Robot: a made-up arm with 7 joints.
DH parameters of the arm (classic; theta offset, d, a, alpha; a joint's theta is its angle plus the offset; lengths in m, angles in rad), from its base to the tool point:
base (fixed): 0 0 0 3.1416
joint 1: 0 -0.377 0 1.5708
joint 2: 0 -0.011 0 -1.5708
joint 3: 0 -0.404 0 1.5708
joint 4: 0 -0.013 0 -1.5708
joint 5: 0 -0.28 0 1.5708
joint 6: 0 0 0 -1.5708
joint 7: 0 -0.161 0 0
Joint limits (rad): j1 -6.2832..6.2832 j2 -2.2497..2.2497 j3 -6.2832..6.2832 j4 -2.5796..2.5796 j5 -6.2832..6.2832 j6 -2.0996..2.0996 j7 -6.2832..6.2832
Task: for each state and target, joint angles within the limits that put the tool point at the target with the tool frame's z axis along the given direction. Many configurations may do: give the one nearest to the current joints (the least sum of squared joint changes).
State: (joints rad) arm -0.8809 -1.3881 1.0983 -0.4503 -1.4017 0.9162 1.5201
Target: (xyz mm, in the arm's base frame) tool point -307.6 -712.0 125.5 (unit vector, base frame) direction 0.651 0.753 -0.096
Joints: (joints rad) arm -1.2922 -1.9053 0.9465 -0.2268 -1.4389 0.5990 1.5201
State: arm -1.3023 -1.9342 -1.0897 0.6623 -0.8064 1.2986 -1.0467
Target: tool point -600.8 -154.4 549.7 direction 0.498 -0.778 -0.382
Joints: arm -0.7363 -1.6898 -0.7650 0.9956 -0.5590 0.8755 -1.0467
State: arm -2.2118 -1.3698 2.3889 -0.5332 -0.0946 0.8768 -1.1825
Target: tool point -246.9 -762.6 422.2 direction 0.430 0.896 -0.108
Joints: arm -1.5224 -1.6492 2.0957 -0.6780 0.1599 0.2426 -1.1825
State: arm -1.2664 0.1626 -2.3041 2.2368 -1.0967 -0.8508 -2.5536
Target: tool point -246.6 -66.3 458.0 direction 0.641 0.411 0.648
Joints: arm -1.6827 0.4027 -2.0114 2.5177 -1.1938 -0.2618 -2.5536
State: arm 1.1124 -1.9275 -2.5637 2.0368 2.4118 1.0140 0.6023
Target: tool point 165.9 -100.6 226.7 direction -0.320 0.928 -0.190
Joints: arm 1.7768 -2.2325 -2.3769 2.5779 2.3223 0.1487 0.6023
